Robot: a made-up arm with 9 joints.
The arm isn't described. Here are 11 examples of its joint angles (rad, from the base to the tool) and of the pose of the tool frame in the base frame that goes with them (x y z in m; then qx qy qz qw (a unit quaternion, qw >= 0)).
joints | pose
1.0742 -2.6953 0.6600 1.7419 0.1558 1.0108 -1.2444 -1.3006 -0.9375 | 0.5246 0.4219 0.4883 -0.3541 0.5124 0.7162 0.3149
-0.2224 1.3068 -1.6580 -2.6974 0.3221 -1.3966 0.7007 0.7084 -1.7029 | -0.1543 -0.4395 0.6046 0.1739 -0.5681 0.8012 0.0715
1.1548 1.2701 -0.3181 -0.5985 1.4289 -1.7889 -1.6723 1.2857 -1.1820 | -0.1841 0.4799 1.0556 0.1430 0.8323 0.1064 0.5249
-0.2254 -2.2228 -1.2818 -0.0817 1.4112 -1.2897 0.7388 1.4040 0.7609 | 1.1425 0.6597 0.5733 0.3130 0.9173 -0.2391 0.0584
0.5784 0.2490 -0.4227 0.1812 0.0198 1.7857 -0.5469 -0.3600 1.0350 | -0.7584 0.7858 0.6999 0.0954 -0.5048 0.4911 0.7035
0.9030 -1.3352 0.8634 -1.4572 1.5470 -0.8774 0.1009 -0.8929 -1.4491 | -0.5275 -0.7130 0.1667 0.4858 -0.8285 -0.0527 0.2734
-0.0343 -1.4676 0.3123 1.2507 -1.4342 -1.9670 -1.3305 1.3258 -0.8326 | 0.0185 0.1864 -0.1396 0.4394 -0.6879 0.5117 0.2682
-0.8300 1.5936 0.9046 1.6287 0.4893 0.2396 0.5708 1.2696 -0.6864 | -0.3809 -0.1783 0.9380 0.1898 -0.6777 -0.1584 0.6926
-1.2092 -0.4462 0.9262 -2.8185 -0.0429 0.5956 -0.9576 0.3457 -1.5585 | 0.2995 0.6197 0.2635 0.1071 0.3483 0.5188 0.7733
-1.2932 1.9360 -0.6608 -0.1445 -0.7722 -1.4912 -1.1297 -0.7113 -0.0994 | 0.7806 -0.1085 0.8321 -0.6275 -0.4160 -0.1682 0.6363
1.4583 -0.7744 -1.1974 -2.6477 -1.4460 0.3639 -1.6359 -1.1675 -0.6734 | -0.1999 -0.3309 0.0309 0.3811 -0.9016 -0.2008 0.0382
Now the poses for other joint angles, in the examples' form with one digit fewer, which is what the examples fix.
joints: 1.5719 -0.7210 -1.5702 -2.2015 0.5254 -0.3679 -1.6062 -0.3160 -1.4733
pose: -0.068 0.002 0.994 -0.335 -0.338 -0.879 0.041
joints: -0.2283 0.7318 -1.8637 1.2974 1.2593 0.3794 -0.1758 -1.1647 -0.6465
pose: 0.203 0.554 0.785 -0.059 0.194 -0.185 0.962
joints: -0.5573 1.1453 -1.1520 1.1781 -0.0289 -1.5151 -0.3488 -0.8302 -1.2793
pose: -0.084 0.737 1.132 0.340 0.210 0.686 0.608
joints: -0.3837 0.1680 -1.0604 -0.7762 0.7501 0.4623 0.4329 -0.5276 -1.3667
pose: -0.268 0.246 0.698 -0.100 -0.066 0.467 0.876
